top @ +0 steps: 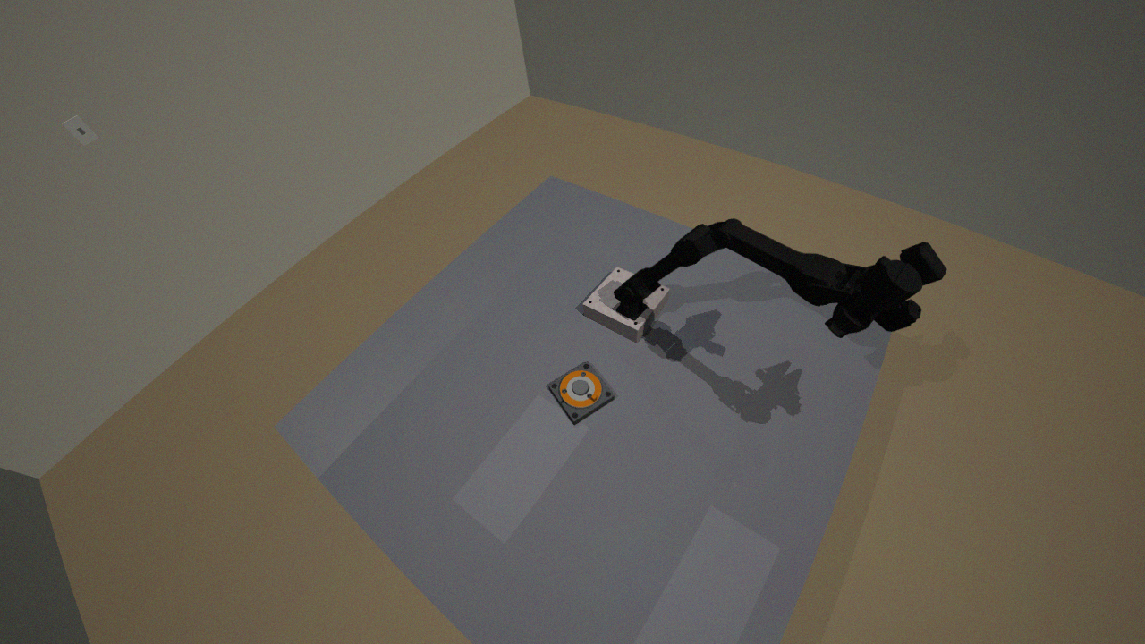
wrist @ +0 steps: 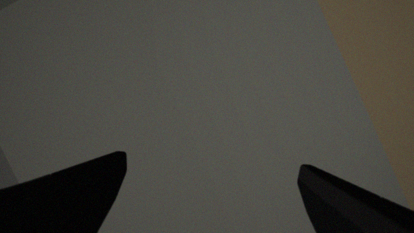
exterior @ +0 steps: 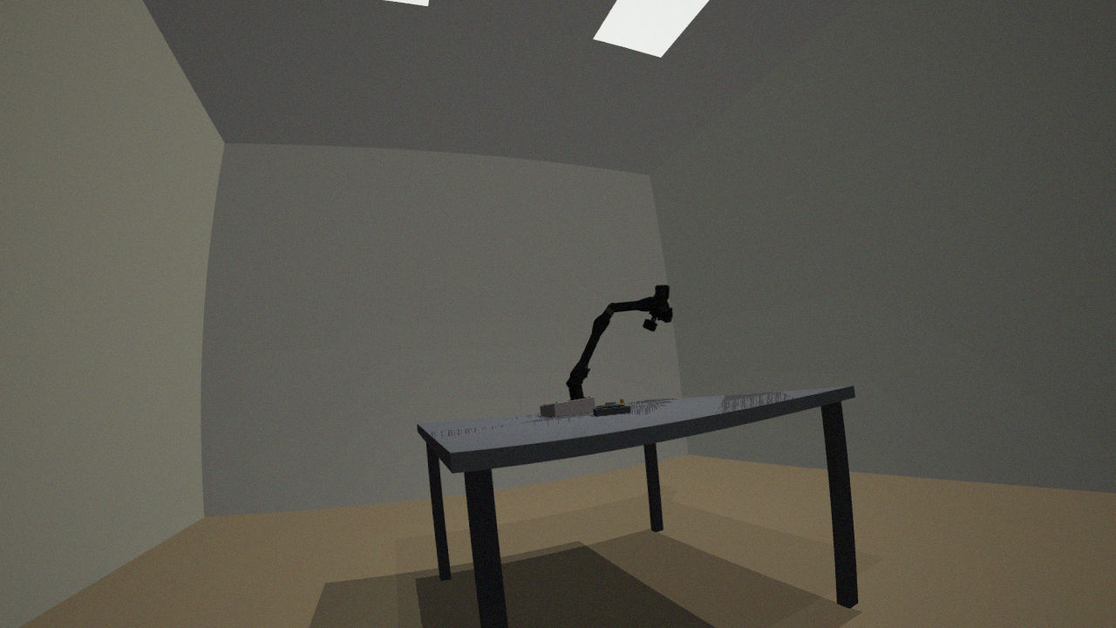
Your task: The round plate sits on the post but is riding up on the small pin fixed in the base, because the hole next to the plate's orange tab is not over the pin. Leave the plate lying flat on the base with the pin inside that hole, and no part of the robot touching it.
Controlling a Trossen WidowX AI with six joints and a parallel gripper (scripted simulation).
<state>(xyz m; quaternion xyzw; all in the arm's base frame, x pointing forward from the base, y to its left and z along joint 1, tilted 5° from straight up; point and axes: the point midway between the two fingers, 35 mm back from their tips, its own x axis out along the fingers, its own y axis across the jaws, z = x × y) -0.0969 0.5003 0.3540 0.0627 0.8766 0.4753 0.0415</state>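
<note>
My gripper tip is now 43 cm to the left of the round orange plate, 42 cm short of it and 40 cm above it. From my gripper tip the other things lie so: dark square base (45 cm to the right, 42 cm ahead, 41 cm below).
</note>
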